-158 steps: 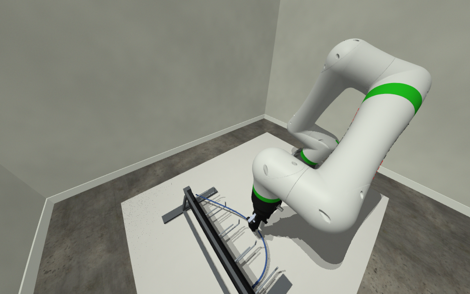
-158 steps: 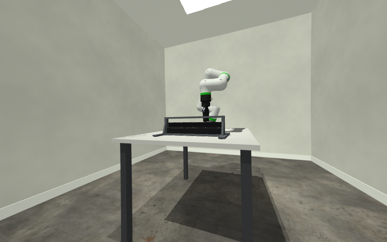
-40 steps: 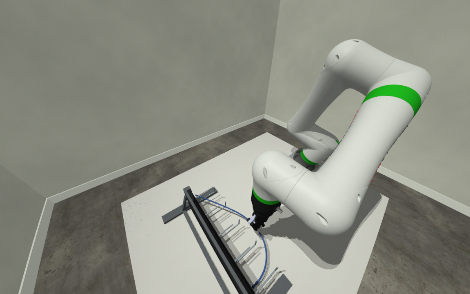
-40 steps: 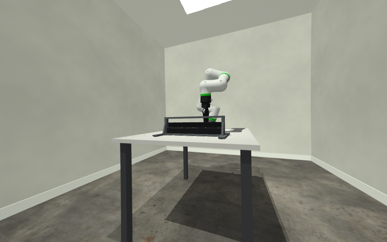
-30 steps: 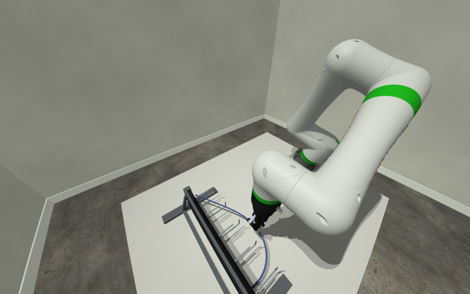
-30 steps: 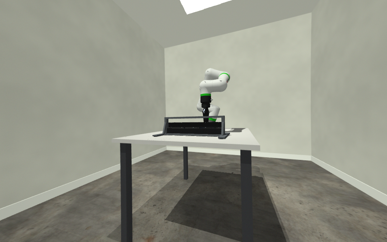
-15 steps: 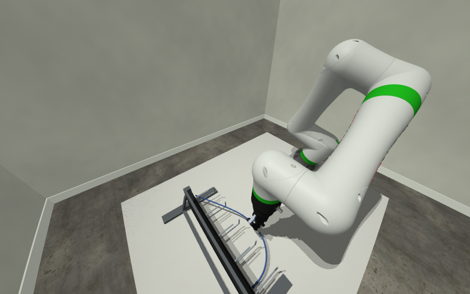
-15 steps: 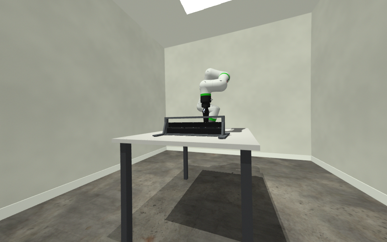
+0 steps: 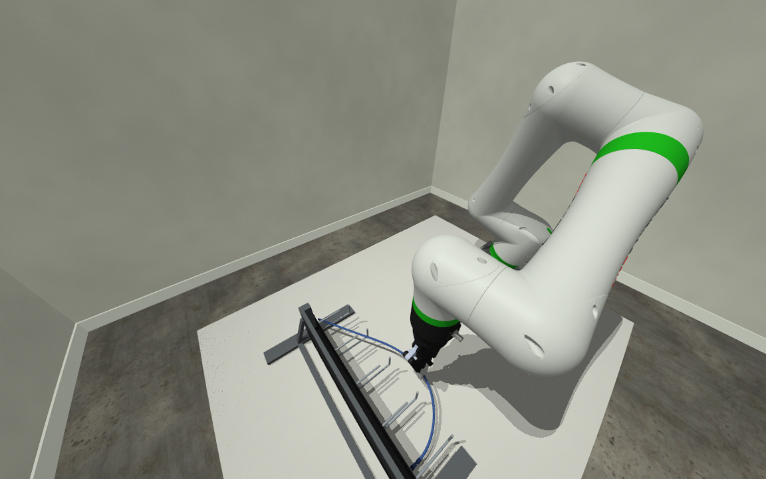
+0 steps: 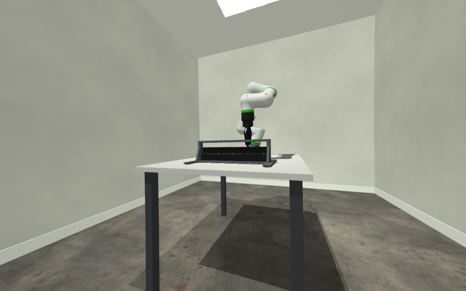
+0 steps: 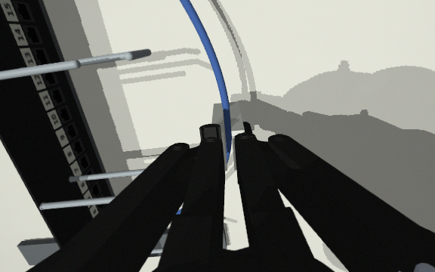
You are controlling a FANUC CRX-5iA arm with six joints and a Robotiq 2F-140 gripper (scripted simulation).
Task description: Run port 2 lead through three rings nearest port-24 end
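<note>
The rack lies 170 mm ahead of my hand, 50 mm to the right of it and 10 mm below it.
</note>
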